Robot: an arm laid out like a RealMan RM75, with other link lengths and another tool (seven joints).
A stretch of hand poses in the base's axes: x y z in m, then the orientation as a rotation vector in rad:
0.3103 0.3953 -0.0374 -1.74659 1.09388 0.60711
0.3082 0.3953 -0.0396 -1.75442 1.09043 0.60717
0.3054 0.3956 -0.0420 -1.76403 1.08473 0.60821
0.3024 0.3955 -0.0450 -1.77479 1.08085 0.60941
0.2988 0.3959 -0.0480 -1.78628 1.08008 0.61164
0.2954 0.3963 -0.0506 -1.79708 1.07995 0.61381
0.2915 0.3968 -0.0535 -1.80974 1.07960 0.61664
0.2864 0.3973 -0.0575 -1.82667 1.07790 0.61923
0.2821 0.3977 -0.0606 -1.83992 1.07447 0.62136
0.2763 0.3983 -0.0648 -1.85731 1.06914 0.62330
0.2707 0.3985 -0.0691 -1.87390 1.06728 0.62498
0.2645 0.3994 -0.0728 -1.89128 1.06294 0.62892
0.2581 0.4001 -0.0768 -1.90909 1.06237 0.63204
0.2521 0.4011 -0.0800 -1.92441 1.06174 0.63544
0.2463 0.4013 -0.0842 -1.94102 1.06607 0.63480
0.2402 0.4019 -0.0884 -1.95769 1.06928 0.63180
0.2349 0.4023 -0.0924 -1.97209 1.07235 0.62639
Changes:
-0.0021 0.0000 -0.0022 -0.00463 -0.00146 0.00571
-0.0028 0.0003 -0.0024 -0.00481 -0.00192 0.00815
-0.0030 -0.0001 -0.0030 -0.00654 -0.00074 0.00788
-0.0036 0.0004 -0.0030 -0.00833 0.00168 0.00711
-0.0034 0.0004 -0.0026 -0.00809 0.00196 0.00640
-0.0039 0.0005 -0.0029 -0.00934 0.00241 0.00771
-0.0051 0.0005 -0.0040 -0.01220 0.00180 0.01042
-0.0043 0.0004 -0.0031 -0.00858 0.00043 0.00925
-0.0058 0.0006 -0.0042 -0.01108 -0.00040 0.01218
-0.0056 0.0002 -0.0043 -0.01212 0.00117 0.00986
-0.0062 0.0009 -0.0037 -0.01120 0.00159 0.01241
-0.0064 0.0007 -0.0040 -0.01347 0.00293 0.01031
-0.0060 0.0010 -0.0032 -0.01141 0.00298 0.00919
-0.0058 0.0002 -0.0042 -0.01547 0.00263 0.00568
-0.0061 0.0006 -0.0042 -0.01542 0.00051 0.00541
-0.0053 0.0004 -0.0040 -0.01396 -0.00134 0.00348

